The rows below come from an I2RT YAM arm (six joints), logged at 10 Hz.
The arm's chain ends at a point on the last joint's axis. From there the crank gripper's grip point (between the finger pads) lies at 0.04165 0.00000 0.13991 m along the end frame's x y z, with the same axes.
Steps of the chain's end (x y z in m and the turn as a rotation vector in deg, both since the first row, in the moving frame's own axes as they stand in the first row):
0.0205, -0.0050, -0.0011, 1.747, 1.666, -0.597
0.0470, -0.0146, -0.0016, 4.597, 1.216, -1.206
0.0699, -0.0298, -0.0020, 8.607, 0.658, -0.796
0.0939, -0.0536, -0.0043, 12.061, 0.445, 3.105
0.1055, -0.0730, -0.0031, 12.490, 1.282, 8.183
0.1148, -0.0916, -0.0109, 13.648, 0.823, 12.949
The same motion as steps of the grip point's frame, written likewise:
0.0245, -0.0097, -0.0024, 1.747, 1.666, -0.597
0.0498, -0.0267, -0.0030, 4.597, 1.216, -1.206
0.0713, -0.0513, -0.0041, 8.607, 0.658, -0.796
0.0957, -0.0805, -0.0075, 12.061, 0.445, 3.105
0.1103, -0.0969, -0.0067, 12.490, 1.282, 8.183
0.1194, -0.1148, -0.0143, 13.648, 0.823, 12.949

